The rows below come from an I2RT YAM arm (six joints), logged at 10 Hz.
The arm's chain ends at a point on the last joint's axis. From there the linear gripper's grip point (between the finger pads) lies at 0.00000 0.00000 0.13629 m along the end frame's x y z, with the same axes.
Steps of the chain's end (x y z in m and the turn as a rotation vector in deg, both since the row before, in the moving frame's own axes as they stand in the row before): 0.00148, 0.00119, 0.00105, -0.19, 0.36, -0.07; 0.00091, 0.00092, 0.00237, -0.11, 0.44, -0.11; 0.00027, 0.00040, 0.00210, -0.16, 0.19, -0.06; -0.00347, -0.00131, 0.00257, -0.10, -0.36, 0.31; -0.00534, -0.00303, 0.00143, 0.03, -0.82, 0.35; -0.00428, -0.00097, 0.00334, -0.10, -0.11, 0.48; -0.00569, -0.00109, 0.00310, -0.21, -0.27, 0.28
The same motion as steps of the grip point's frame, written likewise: 0.00234, 0.00164, 0.00105, -0.19, 0.36, -0.07; 0.00196, 0.00118, 0.00237, -0.11, 0.44, -0.11; 0.00072, 0.00078, 0.00210, -0.16, 0.19, -0.06; -0.00433, -0.00107, 0.00257, -0.10, -0.36, 0.31; -0.00729, -0.00311, 0.00142, 0.03, -0.82, 0.35; -0.00454, -0.00073, 0.00334, -0.10, -0.11, 0.48; -0.00633, -0.00059, 0.00310, -0.21, -0.27, 0.28
